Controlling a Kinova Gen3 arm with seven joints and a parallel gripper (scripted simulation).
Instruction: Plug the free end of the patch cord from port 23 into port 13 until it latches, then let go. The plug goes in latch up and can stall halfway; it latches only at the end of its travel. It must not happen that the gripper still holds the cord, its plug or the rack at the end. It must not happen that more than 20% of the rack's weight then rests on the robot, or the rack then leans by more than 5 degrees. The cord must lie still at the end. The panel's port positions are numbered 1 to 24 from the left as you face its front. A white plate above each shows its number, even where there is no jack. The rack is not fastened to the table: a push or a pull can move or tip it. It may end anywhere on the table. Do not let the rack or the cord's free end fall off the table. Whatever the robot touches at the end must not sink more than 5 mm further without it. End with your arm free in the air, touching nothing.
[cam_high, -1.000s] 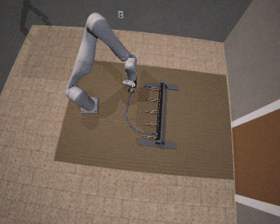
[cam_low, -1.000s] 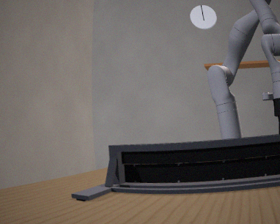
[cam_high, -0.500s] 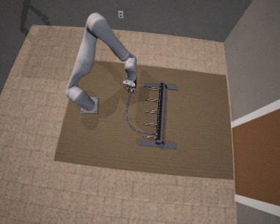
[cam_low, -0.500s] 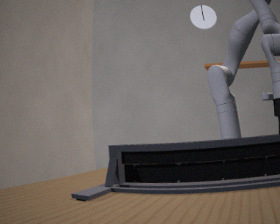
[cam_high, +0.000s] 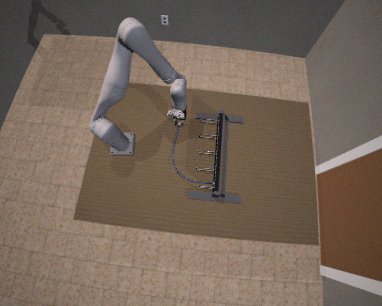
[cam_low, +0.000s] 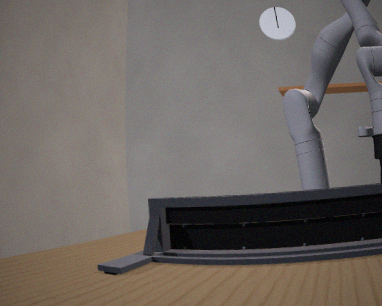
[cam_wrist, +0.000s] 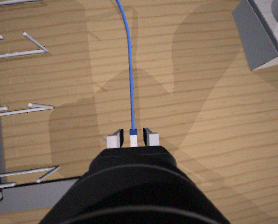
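The free-end plug is 1 cm to the left of my hand and 2 cm below it.
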